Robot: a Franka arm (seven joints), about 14 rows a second.
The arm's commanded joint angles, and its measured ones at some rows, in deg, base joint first. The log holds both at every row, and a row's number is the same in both.
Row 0, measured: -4.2, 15.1, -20.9, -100.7, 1.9, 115.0, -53.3
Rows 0 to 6, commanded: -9.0, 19.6, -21.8, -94.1, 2.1, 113.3, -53.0; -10.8, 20.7, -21.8, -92.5, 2.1, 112.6, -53.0; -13.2, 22.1, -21.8, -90.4, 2.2, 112.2, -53.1; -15.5, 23.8, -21.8, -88.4, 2.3, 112.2, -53.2; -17.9, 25.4, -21.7, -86.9, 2.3, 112.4, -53.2; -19.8, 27.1, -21.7, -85.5, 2.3, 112.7, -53.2; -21.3, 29.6, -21.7, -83.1, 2.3, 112.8, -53.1
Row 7, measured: -18.2, 24.2, -22.1, -89.8, 1.9, 114.6, -53.3
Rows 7 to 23, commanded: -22.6, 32.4, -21.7, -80.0, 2.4, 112.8, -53.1; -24.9, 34.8, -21.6, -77.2, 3.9, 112.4, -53.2; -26.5, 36.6, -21.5, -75.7, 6.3, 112.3, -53.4; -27.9, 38.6, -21.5, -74.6, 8.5, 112.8, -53.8; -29.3, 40.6, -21.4, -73.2, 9.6, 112.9, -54.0; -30.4, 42.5, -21.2, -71.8, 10.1, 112.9, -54.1; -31.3, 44.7, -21.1, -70.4, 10.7, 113.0, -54.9; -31.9, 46.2, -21.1, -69.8, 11.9, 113.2, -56.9; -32.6, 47.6, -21.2, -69.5, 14.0, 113.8, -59.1; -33.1, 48.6, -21.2, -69.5, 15.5, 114.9, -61.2; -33.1, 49.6, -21.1, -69.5, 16.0, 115.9, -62.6; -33.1, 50.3, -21.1, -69.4, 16.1, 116.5, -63.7; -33.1, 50.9, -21.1, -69.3, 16.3, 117.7, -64.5; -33.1, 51.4, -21.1, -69.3, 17.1, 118.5, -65.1; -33.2, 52.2, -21.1, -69.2, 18.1, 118.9, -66.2; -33.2, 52.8, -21.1, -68.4, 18.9, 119.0, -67.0; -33.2, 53.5, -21.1, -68.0, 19.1, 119.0, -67.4
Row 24, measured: -32.2, 51.4, -21.6, -71.3, 17.3, 119.3, -65.1
